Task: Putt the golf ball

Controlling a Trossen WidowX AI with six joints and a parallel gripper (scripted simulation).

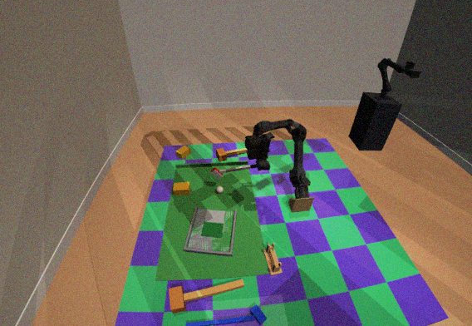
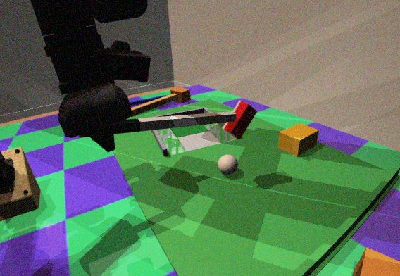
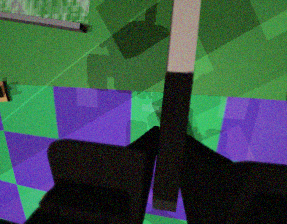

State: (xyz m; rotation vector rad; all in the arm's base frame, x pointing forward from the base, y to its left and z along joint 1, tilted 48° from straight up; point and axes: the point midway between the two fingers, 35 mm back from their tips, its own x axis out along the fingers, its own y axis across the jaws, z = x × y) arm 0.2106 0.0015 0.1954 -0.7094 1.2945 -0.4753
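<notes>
Right now my gripper tip is 12 cm short of the red putter, 1 cm to the right of it and 1 cm below it. Also, from my gripper tip: blue putter 15 cm ahead, 68 cm to the left, 13 cm below; white golf ball 22 cm ahead, 4 cm to the left, 12 cm below; wooden stand 4 cm behind, 45 cm to the left, 11 cm below.
</notes>
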